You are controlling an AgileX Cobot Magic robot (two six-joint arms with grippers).
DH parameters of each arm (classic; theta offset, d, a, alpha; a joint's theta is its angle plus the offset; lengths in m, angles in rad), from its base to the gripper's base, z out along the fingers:
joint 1: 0 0.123 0 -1.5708
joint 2: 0.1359 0 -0.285 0
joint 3: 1.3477 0 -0.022 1.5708
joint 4: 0 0.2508 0 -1.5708
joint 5: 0 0 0.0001 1.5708
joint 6: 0 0.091 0 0
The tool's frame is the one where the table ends.
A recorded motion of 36 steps. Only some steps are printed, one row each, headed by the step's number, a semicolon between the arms.
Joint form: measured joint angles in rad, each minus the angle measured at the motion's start. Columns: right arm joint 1, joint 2, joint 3, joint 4, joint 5, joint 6; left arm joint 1, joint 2, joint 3, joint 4, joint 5, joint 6.
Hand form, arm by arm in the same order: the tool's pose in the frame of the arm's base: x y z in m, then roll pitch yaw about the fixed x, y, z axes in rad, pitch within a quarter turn. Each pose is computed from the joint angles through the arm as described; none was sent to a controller.
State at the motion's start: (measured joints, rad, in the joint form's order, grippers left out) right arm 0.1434 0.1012 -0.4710 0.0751 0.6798 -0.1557; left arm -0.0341 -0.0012 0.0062 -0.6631 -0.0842 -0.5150
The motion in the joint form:
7: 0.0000 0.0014 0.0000 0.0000 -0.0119 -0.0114; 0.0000 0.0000 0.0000 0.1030 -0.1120 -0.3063
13: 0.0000 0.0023 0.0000 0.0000 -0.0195 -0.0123; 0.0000 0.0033 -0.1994 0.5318 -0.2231 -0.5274
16: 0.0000 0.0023 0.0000 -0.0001 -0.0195 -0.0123; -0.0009 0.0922 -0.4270 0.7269 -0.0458 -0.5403
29: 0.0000 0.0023 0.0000 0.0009 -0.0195 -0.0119; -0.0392 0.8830 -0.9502 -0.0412 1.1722 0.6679
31: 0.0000 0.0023 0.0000 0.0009 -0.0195 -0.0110; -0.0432 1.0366 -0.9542 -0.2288 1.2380 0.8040
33: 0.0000 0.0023 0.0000 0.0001 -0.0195 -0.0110; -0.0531 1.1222 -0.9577 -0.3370 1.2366 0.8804
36: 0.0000 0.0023 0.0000 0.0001 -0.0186 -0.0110; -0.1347 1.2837 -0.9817 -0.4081 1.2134 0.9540
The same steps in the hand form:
7: 0.0266 0.0081 0.3013 -2.7120 1.3387 -2.5106; 0.0538 0.0075 0.2260 -1.3196 0.1665 -1.4554
13: 0.0269 0.0081 0.3020 -2.6955 1.3443 -2.4949; 0.0289 0.0026 0.3022 -0.9543 0.3125 -1.3429
16: 0.0269 0.0081 0.3020 -2.6951 1.3442 -2.4946; 0.0204 -0.0015 0.3560 -0.9406 0.4902 -1.2847
29: 0.0269 0.0082 0.3020 -2.7002 1.3448 -2.4992; 0.1416 -0.0628 0.3701 -2.3898 0.6109 -2.9920
31: 0.0269 0.0082 0.3020 -2.7037 1.3452 -2.5028; 0.1712 -0.0782 0.3552 -2.2767 0.4841 -3.0793
33: 0.0269 0.0081 0.3020 -2.7009 1.3449 -2.5004; 0.1900 -0.0869 0.3476 -2.1933 0.4487 -3.0881
36: 0.0269 0.0081 0.3019 -2.7027 1.3441 -2.5021; 0.2201 -0.1108 0.3245 -2.1585 0.3753 3.1194

